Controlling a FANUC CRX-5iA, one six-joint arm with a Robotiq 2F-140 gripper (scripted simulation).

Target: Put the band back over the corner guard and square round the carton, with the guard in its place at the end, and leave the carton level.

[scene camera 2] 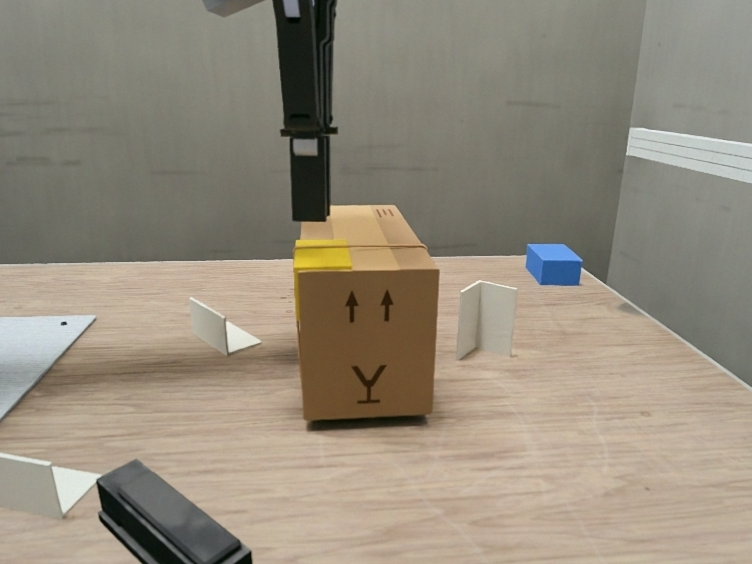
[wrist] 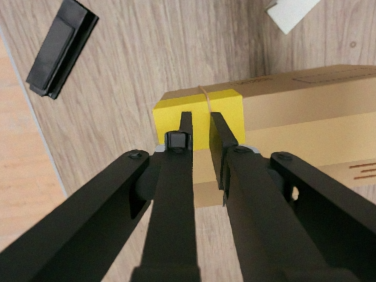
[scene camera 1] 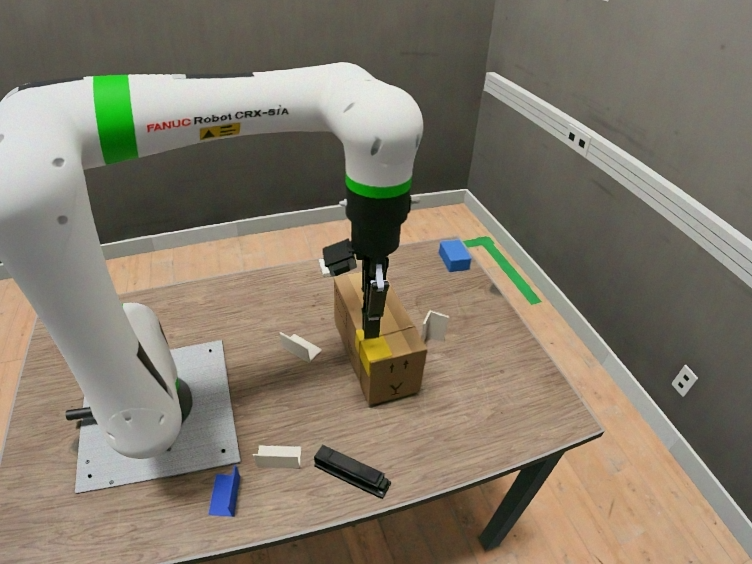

Labels:
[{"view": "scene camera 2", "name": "gripper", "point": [312,217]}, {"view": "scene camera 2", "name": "blue block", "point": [550,264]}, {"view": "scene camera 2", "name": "corner guard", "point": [306,259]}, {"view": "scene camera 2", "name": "corner guard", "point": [486,319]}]

